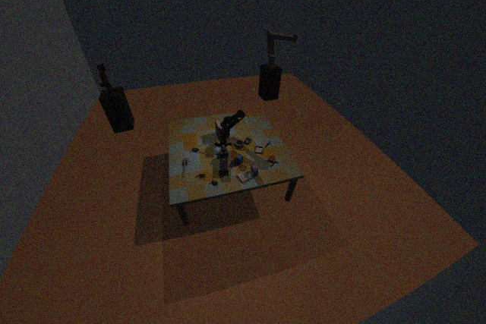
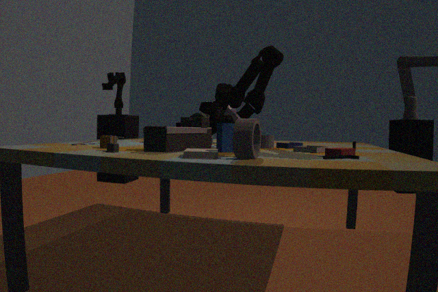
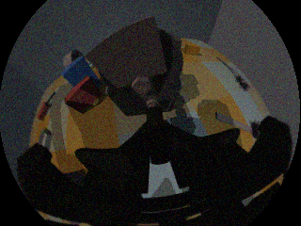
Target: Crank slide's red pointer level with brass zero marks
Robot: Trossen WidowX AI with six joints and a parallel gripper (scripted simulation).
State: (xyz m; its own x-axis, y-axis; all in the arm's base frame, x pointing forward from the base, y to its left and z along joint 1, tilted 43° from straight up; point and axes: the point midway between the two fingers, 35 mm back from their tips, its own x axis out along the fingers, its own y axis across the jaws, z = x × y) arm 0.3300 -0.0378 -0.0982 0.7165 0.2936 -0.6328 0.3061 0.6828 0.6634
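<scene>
Right now my gripper tip is 30 mm below the dark crank handle, 20 mm past it and 10 mm to the right of it. Also, from my gripper tip: blue block 170 mm ahead, 120 mm to the left, 10 mm above; then red pointer 160 mm ahead, 50 mm above, 40 mm to the right; then yellow block 280 mm to the right, 210 mm ahead, 20 mm below.
</scene>
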